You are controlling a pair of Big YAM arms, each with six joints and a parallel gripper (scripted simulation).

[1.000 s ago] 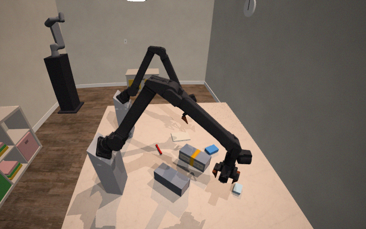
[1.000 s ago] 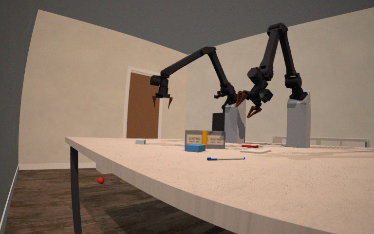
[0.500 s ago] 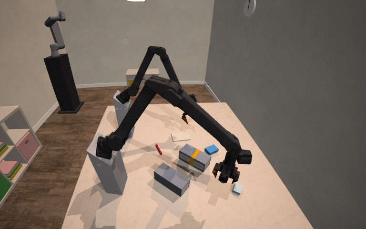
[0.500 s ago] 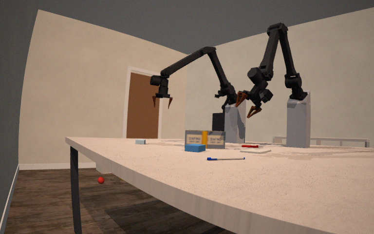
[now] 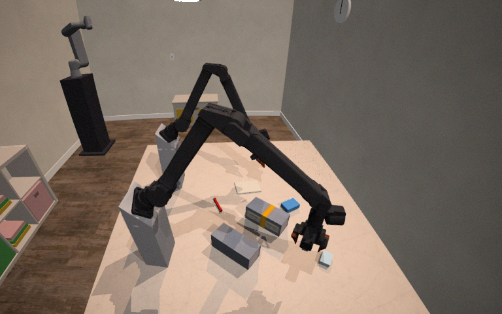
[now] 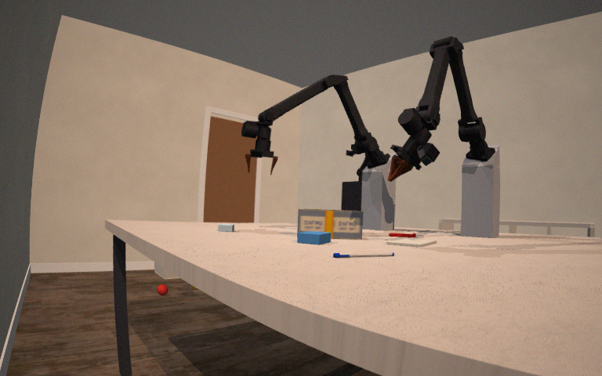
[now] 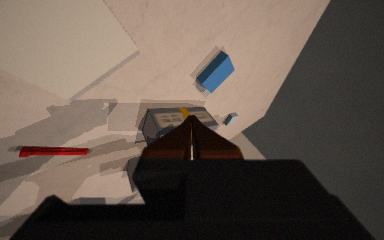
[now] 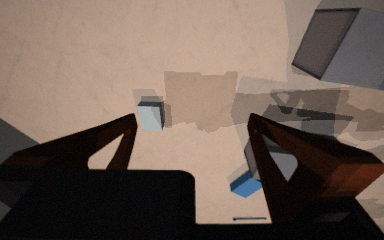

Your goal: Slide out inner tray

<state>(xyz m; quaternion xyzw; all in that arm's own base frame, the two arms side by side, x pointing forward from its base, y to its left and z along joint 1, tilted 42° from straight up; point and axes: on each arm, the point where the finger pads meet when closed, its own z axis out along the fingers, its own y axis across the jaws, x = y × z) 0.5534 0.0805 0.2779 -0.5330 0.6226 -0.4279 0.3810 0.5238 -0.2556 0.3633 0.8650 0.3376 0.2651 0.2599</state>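
Now: the slide box 21 cm behind my left hand, 45 cm to the right of it and 16 cm below it. Round my left hand: white pad: 9 cm behind, 4 cm to the left, 20 cm below; red marker: 29 cm behind, 12 cm to the right, 20 cm below; pen: 27 cm ahead, 11 cm to the left, 20 cm below.
Now: the slide box 28 cm behind my right hand, 21 cm below it and 16 cm to the left of it. The rest, counted from my right hand: white pad: 66 cm to the left, 25 cm below, 15 cm behind; then red marker: 50 cm to the left, 36 cm behind, 24 cm below; then light blue block: 24 cm below, 18 cm ahead, 5 cm to the left.
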